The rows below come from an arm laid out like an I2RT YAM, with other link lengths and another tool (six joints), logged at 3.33 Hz.
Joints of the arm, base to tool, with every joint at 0 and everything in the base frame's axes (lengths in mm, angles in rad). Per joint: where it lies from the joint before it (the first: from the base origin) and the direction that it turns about. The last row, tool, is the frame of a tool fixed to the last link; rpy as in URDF.
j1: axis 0 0 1 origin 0.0 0.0 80.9
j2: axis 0 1 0 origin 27.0 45.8 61.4
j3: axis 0 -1 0 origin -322.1 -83.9 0.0
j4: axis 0 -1 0 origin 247.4 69.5 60.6
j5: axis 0 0 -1 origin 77.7 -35.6 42.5
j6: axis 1 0 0 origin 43.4 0.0 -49.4
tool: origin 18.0 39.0 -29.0 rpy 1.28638 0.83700 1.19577
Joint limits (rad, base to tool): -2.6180..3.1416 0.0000..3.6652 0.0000..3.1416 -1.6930..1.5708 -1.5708..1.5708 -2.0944..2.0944
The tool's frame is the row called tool.
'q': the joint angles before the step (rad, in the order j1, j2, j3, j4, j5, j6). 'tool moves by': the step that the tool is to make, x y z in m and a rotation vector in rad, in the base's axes. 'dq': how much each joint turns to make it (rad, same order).
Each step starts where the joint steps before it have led.
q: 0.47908, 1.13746, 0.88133, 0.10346, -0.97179, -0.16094
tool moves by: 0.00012, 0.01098, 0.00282, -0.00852, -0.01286, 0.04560
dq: 0.04421, 0.02835, 0.03234, -0.01685, 0.00079, -0.02428
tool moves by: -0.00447, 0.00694, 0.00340, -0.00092, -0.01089, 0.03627
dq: 0.03646, 0.00596, 0.01814, -0.01249, 0.00124, -0.01112
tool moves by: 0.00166, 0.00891, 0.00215, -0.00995, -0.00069, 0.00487
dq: 0.02927, 0.02298, 0.02614, -0.01429, 0.02553, -0.00771
